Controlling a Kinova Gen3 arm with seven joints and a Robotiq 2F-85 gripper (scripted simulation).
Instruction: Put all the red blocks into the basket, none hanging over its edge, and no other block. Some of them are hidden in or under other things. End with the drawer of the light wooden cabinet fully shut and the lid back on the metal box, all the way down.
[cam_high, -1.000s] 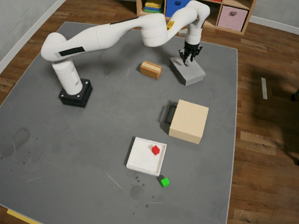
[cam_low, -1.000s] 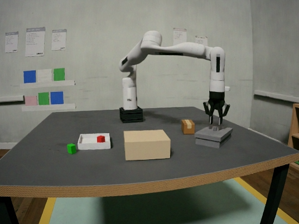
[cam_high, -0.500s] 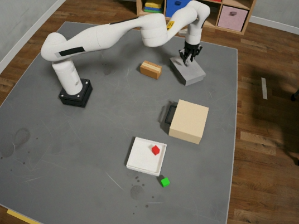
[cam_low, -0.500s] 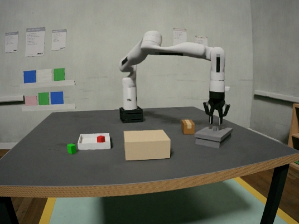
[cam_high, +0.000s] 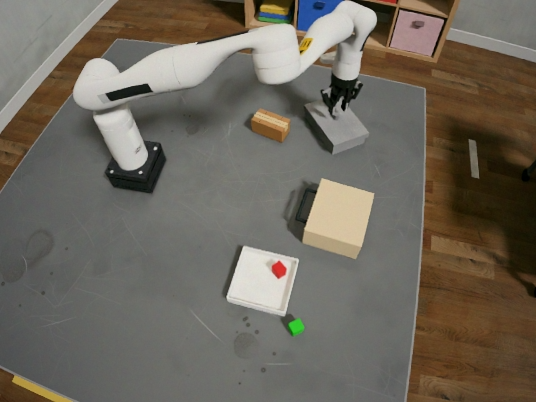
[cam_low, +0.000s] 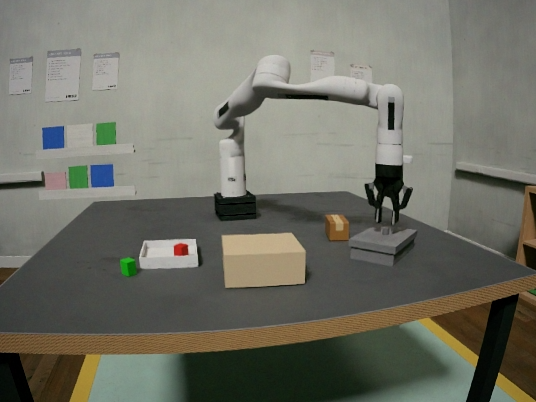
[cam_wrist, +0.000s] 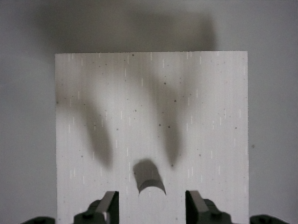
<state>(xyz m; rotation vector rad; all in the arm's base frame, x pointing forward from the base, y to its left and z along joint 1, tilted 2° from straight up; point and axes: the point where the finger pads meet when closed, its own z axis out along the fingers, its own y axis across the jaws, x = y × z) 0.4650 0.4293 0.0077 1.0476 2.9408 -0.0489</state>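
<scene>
The lid lies 5 cm below my hand. Also, from my hand: blue block (20 cm behind, 10 cm to the right, 8 cm below); then cardboard box (18 cm behind, 10 cm to the right, 6 cm below); then metal box (7 cm below).
</scene>
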